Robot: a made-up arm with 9 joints. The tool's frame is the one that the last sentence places. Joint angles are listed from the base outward.
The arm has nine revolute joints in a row. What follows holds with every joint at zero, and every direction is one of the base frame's.
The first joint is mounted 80 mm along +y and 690 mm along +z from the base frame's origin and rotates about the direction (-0.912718, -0.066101, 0.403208).
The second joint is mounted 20 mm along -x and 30 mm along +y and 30 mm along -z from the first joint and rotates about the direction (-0.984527, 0.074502, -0.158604).
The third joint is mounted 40 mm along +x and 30 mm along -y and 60 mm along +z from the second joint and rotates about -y.
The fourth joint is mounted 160 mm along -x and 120 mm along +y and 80 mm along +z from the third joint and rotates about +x.
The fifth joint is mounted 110 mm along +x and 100 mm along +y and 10 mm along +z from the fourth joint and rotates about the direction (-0.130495, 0.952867, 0.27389).
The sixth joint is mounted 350 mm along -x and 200 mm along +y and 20 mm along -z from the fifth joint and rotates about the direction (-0.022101, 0.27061, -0.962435).
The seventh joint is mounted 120 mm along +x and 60 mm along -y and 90 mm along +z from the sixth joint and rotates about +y.
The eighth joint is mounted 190 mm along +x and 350 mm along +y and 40 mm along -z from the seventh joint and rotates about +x.
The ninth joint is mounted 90 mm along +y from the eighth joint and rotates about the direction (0.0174, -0.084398, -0.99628).
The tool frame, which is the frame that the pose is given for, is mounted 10 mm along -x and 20 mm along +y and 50 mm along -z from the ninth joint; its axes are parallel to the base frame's.
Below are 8 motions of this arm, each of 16 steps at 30 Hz.
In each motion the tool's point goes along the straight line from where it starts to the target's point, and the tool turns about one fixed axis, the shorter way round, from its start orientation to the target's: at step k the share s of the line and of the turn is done. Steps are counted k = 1, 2, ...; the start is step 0. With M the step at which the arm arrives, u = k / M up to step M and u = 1 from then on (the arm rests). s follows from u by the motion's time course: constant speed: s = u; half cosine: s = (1 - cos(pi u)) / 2; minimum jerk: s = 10 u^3 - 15 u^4 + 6 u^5.
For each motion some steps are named. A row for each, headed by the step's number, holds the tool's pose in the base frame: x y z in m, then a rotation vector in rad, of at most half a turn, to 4 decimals.
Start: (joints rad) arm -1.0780 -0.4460 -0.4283 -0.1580 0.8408 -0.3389 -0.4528 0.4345 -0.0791
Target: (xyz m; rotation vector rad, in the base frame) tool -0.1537 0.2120 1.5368 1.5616 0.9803 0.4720
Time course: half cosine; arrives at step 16
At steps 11, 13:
11: -0.1248 0.1468 1.5570 1.6602 0.8186 0.4981
13: -0.1427 0.1873 1.5445 1.5999 0.9196 0.4822

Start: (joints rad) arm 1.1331 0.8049 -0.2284 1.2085 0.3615 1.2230 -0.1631 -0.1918 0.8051
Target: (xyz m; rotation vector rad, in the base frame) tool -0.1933 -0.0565 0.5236 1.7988 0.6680 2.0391
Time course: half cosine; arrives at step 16
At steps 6, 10, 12, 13, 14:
6: -0.0606 0.1178 0.3659 -1.4925 -0.5006 -2.0119
10: -0.1341 0.0213 0.4532 -1.8947 -0.6752 -2.3173
12: -0.1652 -0.0196 0.4902 1.8898 0.6886 2.2214
13: -0.1771 -0.0353 0.5044 1.8517 0.6802 2.1436
14: -0.1860 -0.0469 0.5149 1.8229 0.6736 2.0862

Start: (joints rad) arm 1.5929 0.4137 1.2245 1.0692 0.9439 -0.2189 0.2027 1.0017 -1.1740
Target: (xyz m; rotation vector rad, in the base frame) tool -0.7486 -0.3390 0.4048 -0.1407 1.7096 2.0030
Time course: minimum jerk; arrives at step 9
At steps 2, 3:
2: -0.7351 -0.3413 0.5696 -0.0365 1.9318 1.8749
3: -0.7371 -0.3410 0.5458 -0.0517 1.9004 1.8947

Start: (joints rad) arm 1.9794 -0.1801 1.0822 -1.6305 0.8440 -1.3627 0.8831 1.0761 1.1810
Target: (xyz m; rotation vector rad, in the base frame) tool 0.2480 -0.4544 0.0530 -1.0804 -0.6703 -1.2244
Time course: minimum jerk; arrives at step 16
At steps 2, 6, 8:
2: 0.3062 -0.6583 0.1847 -1.4748 -1.2335 -1.2264
6: 0.2909 -0.6046 0.1500 -1.3733 -1.0820 -1.2351
8: 0.2776 -0.5580 0.1199 -1.2838 -0.9523 -1.2371

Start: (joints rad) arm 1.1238 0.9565 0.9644 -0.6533 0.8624 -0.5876 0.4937 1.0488 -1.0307
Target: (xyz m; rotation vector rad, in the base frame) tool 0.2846 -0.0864 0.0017 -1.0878 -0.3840 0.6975
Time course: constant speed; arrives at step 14
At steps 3, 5, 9, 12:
3: 0.1362 -0.4613 0.0344 -1.3769 0.4802 0.5889
5: 0.1632 -0.3932 0.0284 -1.3352 0.3199 0.6154
9: 0.2171 -0.2568 0.0166 -1.2371 0.0034 0.6593
12: 0.2576 -0.1546 0.0076 -1.1510 -0.2303 0.6845

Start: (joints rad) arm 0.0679 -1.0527 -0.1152 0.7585 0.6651 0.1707 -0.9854 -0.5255 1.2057
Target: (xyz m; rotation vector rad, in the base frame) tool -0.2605 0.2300 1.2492 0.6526 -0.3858 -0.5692
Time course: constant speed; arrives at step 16
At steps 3, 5, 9, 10, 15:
3: -0.0485 -0.0645 1.3791 1.0078 0.2621 -1.0349
5: -0.0811 -0.0192 1.3591 0.9575 0.1573 -0.9666
9: -0.1464 0.0714 1.3191 0.8520 -0.0467 -0.8262
10: -0.1627 0.0941 1.3091 0.8246 -0.0965 -0.7903
15: -0.2442 0.2073 1.2592 0.6822 -0.3387 -0.6067

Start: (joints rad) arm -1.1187 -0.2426 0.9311 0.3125 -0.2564 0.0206 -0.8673 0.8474 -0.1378
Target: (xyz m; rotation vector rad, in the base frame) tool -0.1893 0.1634 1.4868 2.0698 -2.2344 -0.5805
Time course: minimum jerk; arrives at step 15
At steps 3, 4, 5, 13, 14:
3: -0.2559 0.2401 1.5080 0.9371 -2.5021 -0.8182
4: -0.2514 0.2349 1.5066 1.0146 -2.4975 -0.8070
5: -0.2452 0.2277 1.5046 1.1215 -2.4880 -0.7905
13: -0.1907 0.1650 1.4872 2.0474 -2.2444 -0.5869
14: -0.1895 0.1636 1.4869 2.0667 -2.2358 -0.5814

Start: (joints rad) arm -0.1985 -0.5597 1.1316 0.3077 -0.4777 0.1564 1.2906 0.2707 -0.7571
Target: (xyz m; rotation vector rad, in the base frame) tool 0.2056 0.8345 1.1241 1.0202 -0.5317 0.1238
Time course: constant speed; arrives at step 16
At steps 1, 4, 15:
1: -0.1750 0.6928 1.2107 1.2239 -0.8054 0.8381
4: -0.0989 0.7211 1.1934 1.1903 -0.7533 0.6916
15: 0.1802 0.8251 1.1299 1.0365 -0.5509 0.1700

